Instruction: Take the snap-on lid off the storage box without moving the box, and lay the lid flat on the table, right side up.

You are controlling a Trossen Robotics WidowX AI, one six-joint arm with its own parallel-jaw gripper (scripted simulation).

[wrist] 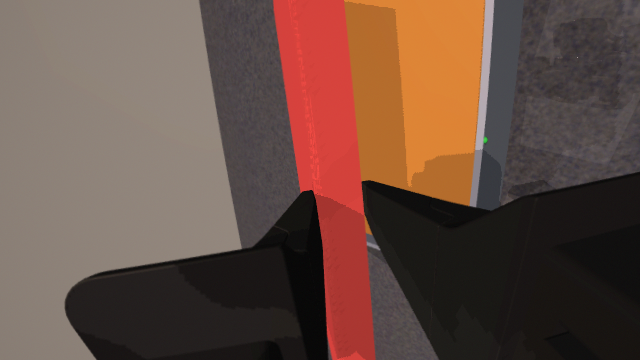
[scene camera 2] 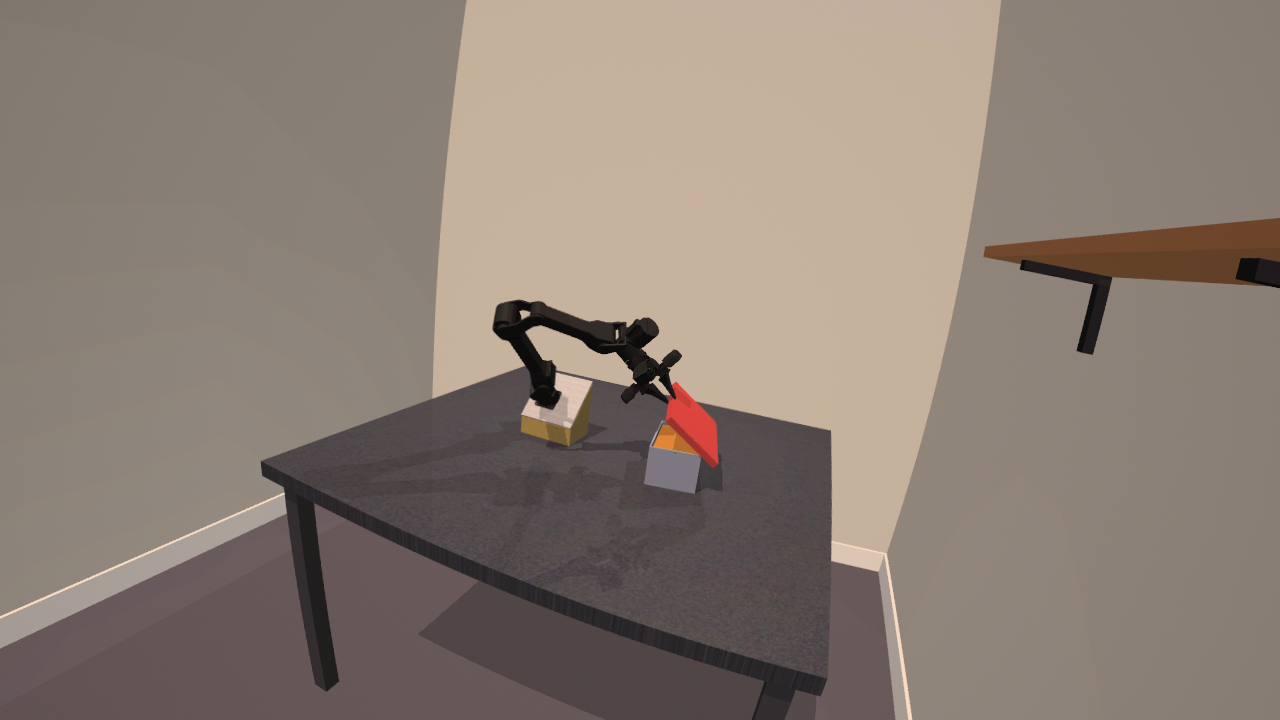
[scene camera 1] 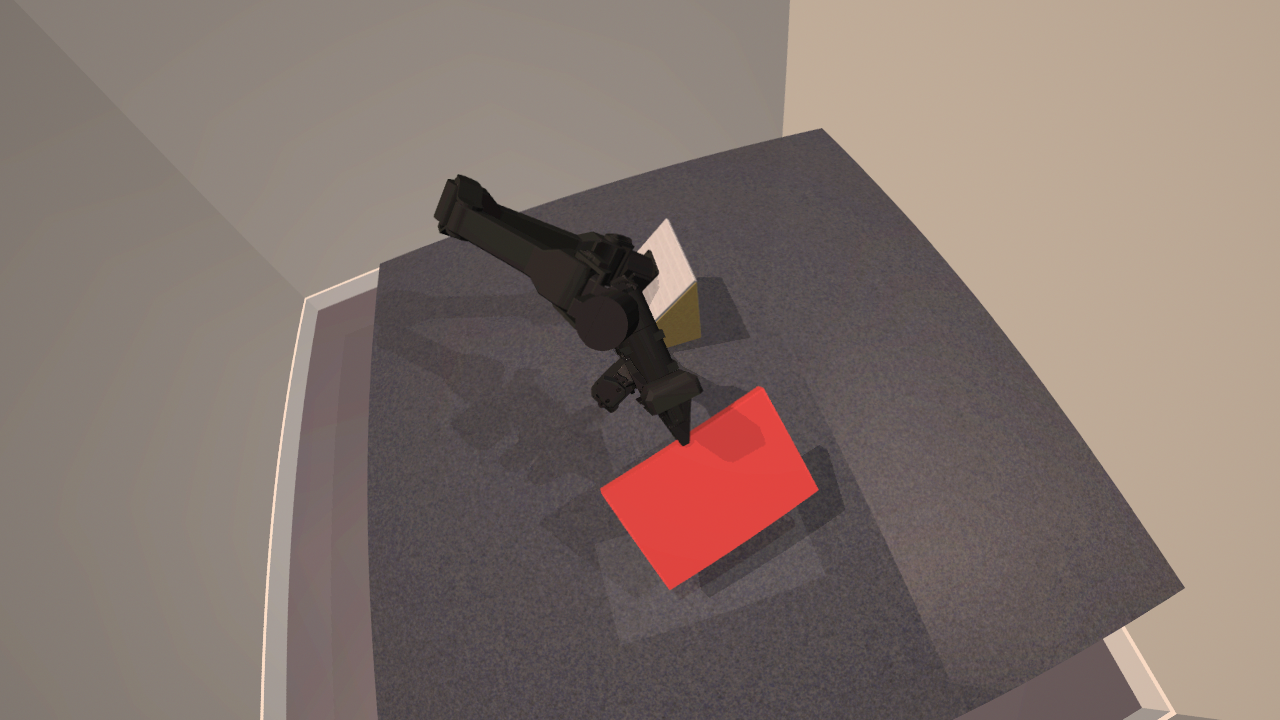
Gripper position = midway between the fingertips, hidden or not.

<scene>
In view: my gripper (scene camera 1: 683, 442), a red lid (scene camera 1: 685, 507) and a grey storage box (scene camera 2: 672, 463).
The red lid is seen too in the wrist view (wrist: 314, 51) and in scene camera 2 (scene camera 2: 684, 415). My gripper shows as well in the wrist view (wrist: 337, 197) and in scene camera 2 (scene camera 2: 672, 401). Scene camera 1 misses the grey storage box, which is hidden by the red lid.
</scene>
